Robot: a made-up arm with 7 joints. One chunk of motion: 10 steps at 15 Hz.
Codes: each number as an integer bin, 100 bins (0 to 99) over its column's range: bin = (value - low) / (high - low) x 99, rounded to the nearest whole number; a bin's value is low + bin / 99 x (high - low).
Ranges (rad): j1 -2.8..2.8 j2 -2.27..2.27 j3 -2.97..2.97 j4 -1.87..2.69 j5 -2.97..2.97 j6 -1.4..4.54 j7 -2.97..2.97
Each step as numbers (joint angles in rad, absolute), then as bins.
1 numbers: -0.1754 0.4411 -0.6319 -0.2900 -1.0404 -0.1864 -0.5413
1 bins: 46 59 39 34 32 20 40
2 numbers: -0.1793 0.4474 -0.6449 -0.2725 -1.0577 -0.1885 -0.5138
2 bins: 46 59 39 35 32 20 41
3 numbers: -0.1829 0.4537 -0.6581 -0.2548 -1.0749 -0.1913 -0.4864
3 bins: 46 59 39 35 32 20 41
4 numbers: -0.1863 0.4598 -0.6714 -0.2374 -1.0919 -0.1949 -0.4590
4 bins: 46 60 38 35 31 20 42
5 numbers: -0.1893 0.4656 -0.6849 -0.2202 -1.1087 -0.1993 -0.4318
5 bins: 46 60 38 36 31 20 42
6 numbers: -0.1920 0.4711 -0.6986 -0.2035 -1.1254 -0.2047 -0.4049
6 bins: 46 60 38 36 31 20 43
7 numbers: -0.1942 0.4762 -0.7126 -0.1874 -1.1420 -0.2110 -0.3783
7 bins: 46 60 38 37 30 20 43
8 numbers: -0.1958 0.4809 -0.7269 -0.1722 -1.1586 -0.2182 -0.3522
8 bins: 46 60 37 37 30 20 44
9 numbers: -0.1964 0.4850 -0.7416 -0.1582 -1.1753 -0.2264 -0.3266
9 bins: 46 60 37 37 30 20 44
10 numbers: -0.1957 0.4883 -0.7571 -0.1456 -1.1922 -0.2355 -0.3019
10 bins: 46 60 37 37 30 19 44
